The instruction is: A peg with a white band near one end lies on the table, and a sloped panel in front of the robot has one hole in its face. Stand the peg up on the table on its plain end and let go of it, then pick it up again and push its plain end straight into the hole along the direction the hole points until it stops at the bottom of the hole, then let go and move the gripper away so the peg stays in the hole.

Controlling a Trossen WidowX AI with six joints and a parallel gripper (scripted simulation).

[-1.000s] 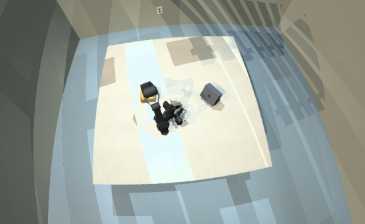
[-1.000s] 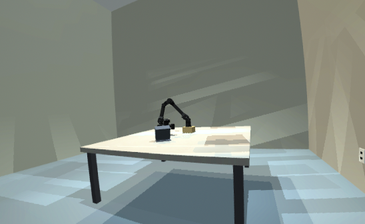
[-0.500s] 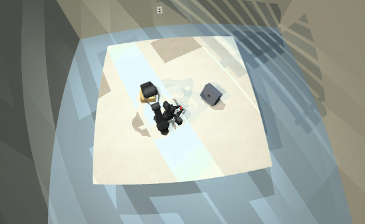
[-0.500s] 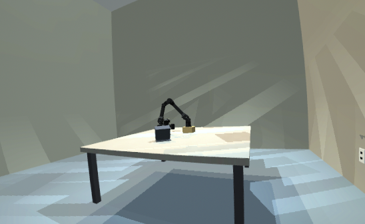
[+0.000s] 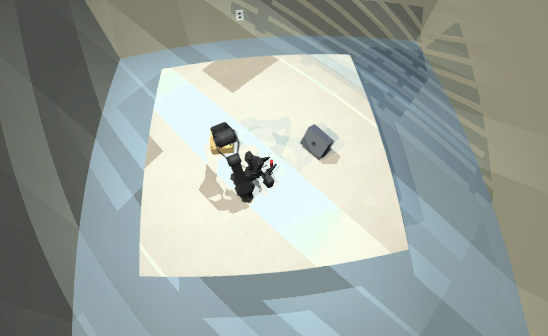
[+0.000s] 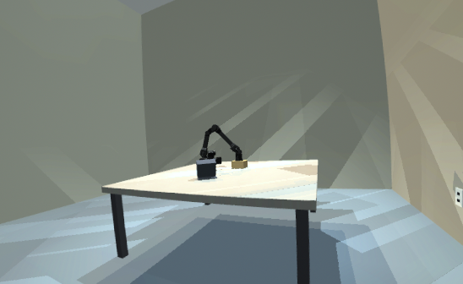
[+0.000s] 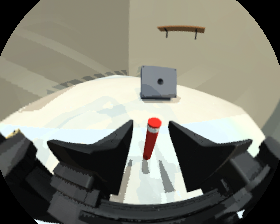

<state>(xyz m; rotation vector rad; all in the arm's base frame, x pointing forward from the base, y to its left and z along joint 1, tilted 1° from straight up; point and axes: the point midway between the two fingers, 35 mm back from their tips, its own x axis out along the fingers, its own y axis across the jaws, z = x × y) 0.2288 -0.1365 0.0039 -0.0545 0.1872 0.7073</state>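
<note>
Right now my gripper tip is 10 mm past the red peg, 10 mm to the left of it and 10 mm above it. The rest, counted from my gripper tip: grey sloped panel 210 mm ahead, 110 mm to the left.
</note>
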